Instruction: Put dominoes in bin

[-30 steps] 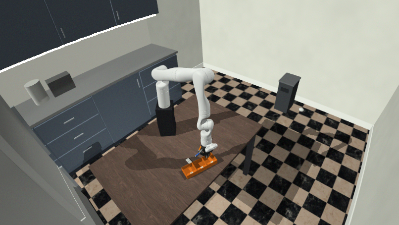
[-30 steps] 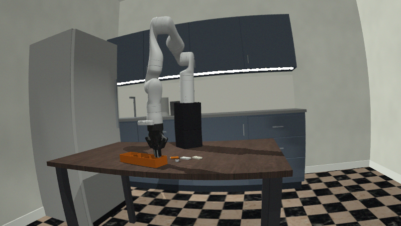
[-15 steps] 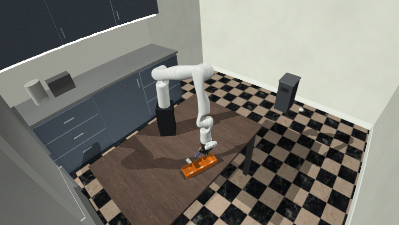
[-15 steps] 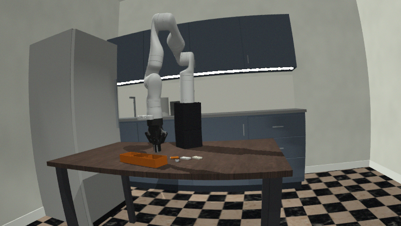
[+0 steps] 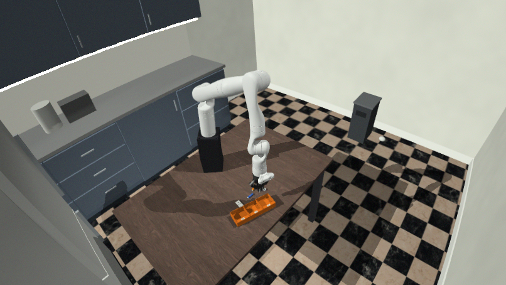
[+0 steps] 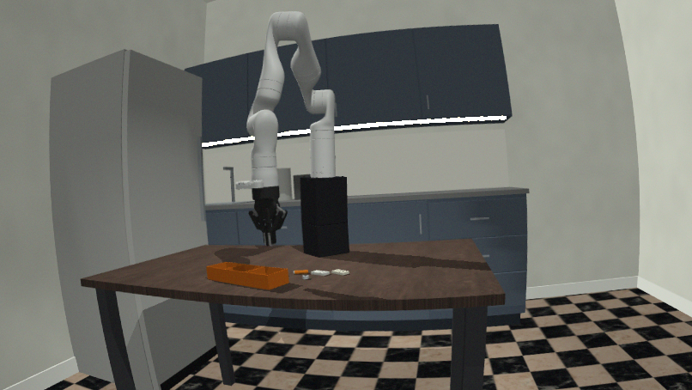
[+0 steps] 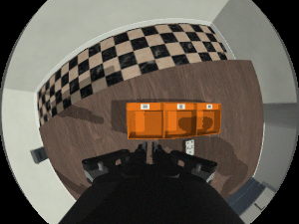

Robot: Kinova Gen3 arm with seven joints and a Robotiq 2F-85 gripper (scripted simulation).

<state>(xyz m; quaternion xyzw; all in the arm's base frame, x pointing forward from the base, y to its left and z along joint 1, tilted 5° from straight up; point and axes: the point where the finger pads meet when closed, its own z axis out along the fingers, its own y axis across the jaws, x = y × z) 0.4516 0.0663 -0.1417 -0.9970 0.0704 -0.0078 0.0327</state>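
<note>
My hand is 10 cm above the orange bin tray, 8 cm to the left of it and 3 cm short of it. Round my hand: blue marker 12 cm below, 7 cm behind, 3 cm to the right; then small nut 12 cm below, 7 cm to the left, 6 cm behind; then orange marker 12 cm below, 11 cm behind, 2 cm to the left.
</note>
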